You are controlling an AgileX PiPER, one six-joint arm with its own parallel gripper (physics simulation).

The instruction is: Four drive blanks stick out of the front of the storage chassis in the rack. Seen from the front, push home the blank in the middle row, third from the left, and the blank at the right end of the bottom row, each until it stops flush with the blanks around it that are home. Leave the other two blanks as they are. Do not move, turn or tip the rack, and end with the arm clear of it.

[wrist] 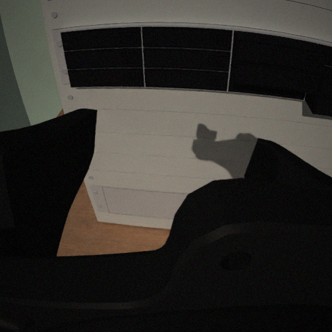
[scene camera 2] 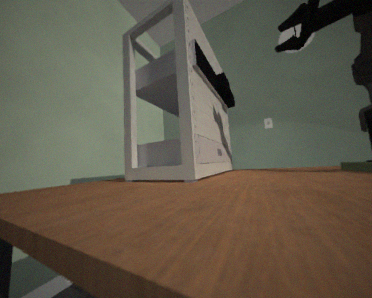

Labels:
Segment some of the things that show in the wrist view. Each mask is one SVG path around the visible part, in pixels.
My gripper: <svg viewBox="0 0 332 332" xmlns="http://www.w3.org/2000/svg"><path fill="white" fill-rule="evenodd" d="M0 131L0 332L332 332L332 177L319 171L316 167L313 167L283 146L271 140L258 138L244 173L244 178L212 180L187 194L173 217L169 236L165 244L156 250L115 254L56 256L70 206L88 171L94 153L97 110L80 108L38 124Z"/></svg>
A rack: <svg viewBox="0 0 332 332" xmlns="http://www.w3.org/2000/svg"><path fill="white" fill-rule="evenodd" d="M40 0L49 53L64 114L80 108L97 110L94 153L83 179L97 221L171 229L173 217L187 194L212 180L244 178L244 173L258 138L271 140L283 146L313 167L316 167L319 171L332 177L332 0Z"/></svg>

